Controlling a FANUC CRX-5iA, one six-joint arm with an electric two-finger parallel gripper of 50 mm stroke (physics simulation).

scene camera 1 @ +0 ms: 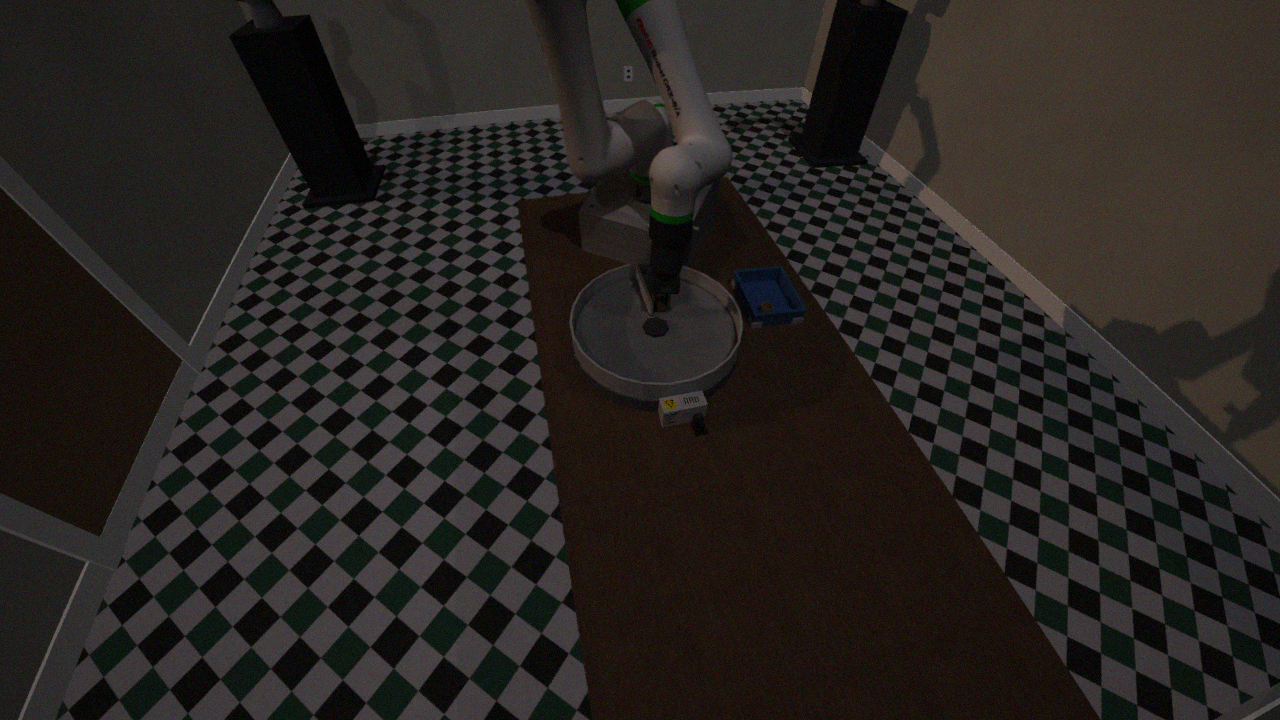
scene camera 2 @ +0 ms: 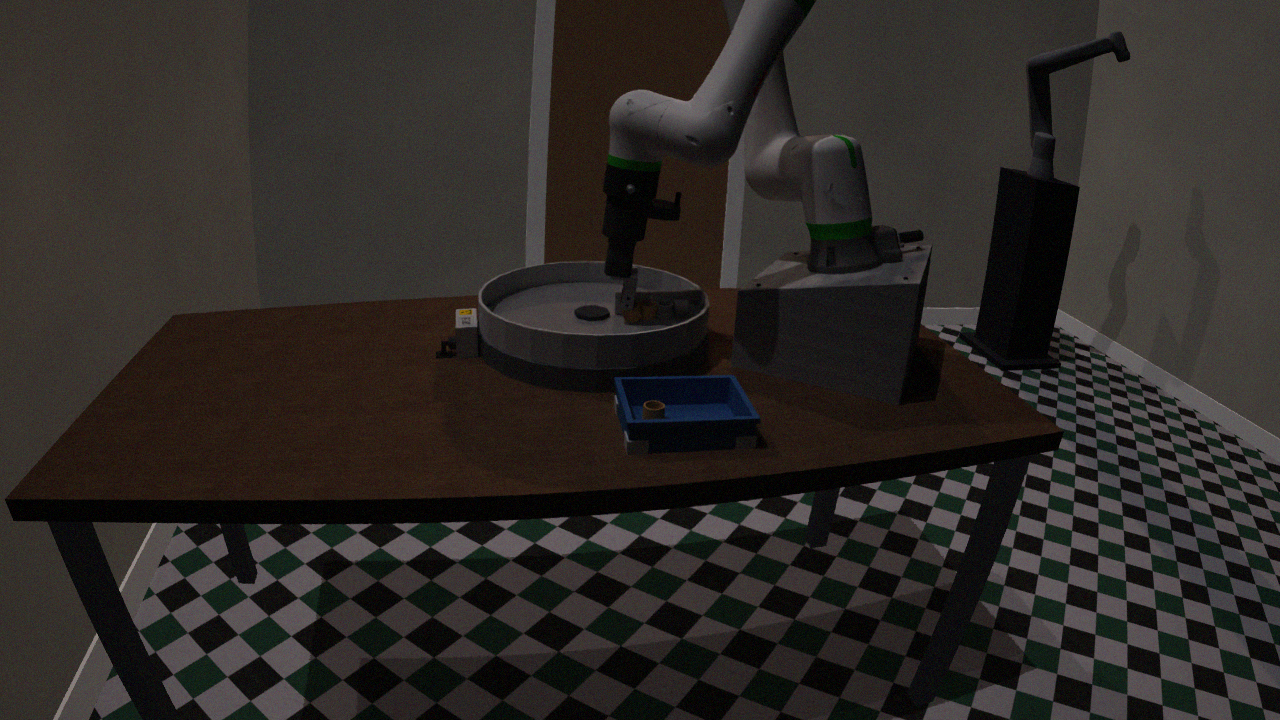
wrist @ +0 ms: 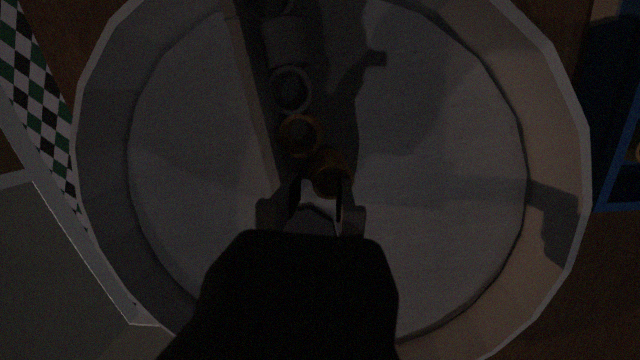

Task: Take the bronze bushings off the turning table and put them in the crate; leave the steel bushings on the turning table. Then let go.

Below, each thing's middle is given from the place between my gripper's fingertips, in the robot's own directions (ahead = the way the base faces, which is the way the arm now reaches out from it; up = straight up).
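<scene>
From my hand, the grey turning table (scene camera 2: 558, 325) is 100 mm ahead, 20 mm to the right and 30 mm below. There's a blue crate (scene camera 2: 712, 412) too, and that one's 40 mm behind my hand, 320 mm to the left of it and 50 mm below it.
</scene>
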